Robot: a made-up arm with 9 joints. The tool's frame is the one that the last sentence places. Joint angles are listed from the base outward.
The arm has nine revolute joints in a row. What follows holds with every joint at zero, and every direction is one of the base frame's.
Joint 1 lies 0.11 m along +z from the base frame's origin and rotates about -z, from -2.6 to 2.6 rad.
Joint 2 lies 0.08 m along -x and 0.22 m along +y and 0.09 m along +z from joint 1 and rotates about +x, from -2.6 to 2.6 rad.
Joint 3 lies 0.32 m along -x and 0.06 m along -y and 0.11 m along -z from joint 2 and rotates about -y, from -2.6 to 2.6 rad.
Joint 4 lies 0.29 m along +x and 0.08 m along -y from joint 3 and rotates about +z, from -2.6 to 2.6 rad.
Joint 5 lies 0.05 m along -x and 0.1 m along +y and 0.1 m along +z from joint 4 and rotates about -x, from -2.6 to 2.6 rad.
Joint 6 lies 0.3 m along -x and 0.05 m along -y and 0.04 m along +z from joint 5 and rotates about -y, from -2.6 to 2.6 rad.
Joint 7 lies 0.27 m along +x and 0.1 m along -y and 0.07 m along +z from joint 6 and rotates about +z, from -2.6 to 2.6 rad.
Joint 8 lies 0.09 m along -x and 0.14 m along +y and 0.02 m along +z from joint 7 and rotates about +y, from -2.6 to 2.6 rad.
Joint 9 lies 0.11 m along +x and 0.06 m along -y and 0.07 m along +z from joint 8 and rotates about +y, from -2.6 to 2.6 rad.
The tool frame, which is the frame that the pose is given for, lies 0.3 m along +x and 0.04 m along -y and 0.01 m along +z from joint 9; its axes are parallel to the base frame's.
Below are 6 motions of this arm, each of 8 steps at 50 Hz.
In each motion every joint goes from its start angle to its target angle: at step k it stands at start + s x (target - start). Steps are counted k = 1, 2, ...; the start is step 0. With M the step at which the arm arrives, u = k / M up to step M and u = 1 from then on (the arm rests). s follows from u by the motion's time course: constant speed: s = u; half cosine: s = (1 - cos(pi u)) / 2; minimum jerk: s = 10 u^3 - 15 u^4 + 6 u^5.
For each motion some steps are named. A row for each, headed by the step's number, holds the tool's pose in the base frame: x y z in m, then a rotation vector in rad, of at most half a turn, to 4 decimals.
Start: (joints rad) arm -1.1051 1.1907 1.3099 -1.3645 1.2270 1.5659 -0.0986 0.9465 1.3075
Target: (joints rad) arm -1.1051 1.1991 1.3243 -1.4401 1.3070 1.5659 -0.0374 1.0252 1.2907
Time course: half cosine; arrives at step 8
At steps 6, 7, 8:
6: -0.0985 -0.5247 0.3893 0.5083 1.7417 -0.3061
7: -0.0981 -0.5251 0.3876 0.4961 1.7605 -0.3036
8: -0.0980 -0.5252 0.3870 0.4918 1.7671 -0.3028

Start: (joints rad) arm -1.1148 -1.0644 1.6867 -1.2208 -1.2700 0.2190 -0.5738 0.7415 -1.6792
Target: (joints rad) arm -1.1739 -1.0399 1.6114 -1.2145 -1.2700 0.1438 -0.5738 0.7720 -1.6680
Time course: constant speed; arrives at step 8
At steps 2, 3, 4, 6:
2: -0.0979 -0.4009 0.3940 2.5325 -0.4700 0.1230
3: -0.0974 -0.3994 0.3991 2.5228 -0.4688 0.1355
4: -0.0970 -0.3977 0.4042 2.5130 -0.4674 0.1479
6: -0.0960 -0.3941 0.4142 2.4932 -0.4641 0.1727

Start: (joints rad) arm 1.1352 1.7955 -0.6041 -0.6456 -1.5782 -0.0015 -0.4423 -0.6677 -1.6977
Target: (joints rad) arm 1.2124 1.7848 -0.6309 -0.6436 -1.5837 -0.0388 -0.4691 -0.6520 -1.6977
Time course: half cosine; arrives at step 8
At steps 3, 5, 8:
3: 0.0044 0.5213 -0.0540 -0.6085 -0.5219 2.8437
5: 0.0259 0.5147 -0.0592 -0.6401 -0.5079 2.8277
8: 0.0431 0.5088 -0.0633 -0.6652 -0.4961 2.8148

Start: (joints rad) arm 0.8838 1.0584 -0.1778 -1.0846 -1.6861 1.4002 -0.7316 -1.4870 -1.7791
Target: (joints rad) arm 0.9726 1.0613 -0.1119 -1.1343 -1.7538 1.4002 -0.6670 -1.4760 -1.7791
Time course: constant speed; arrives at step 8
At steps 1, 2, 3, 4, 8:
1: 0.0433 0.3663 0.5635 2.0395 -1.7260 0.6708
2: 0.0504 0.3667 0.5647 2.0161 -1.7440 0.6633
3: 0.0575 0.3669 0.5660 1.9926 -1.7618 0.6557
4: 0.0647 0.3668 0.5673 1.9691 -1.7794 0.6480
8: 0.0934 0.3645 0.5725 1.8741 -1.8474 0.6161

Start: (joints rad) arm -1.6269 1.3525 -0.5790 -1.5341 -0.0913 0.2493 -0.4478 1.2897 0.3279
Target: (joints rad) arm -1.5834 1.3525 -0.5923 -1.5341 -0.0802 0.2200 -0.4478 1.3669 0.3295
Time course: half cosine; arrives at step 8
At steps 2, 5, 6, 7, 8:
2: -0.5154 -0.2296 -0.0115 -0.5635 2.5380 -0.5172
5: -0.5382 -0.2203 0.0027 -0.5523 2.5946 -0.5511
6: -0.5449 -0.2173 0.0070 -0.5487 2.6114 -0.5612
7: -0.5492 -0.2152 0.0100 -0.5463 2.6227 -0.5680
8: -0.5507 -0.2145 0.0110 -0.5454 2.6266 -0.5704

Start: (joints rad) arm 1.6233 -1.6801 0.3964 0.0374 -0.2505 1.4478 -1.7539 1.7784 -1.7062
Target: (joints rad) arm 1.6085 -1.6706 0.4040 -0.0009 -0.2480 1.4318 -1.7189 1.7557 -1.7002
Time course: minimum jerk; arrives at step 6
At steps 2, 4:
2: 0.4625 0.4644 0.6975 -0.7572 -1.3669 -1.3404
4: 0.4565 0.4796 0.6953 -0.7800 -1.3877 -1.3130

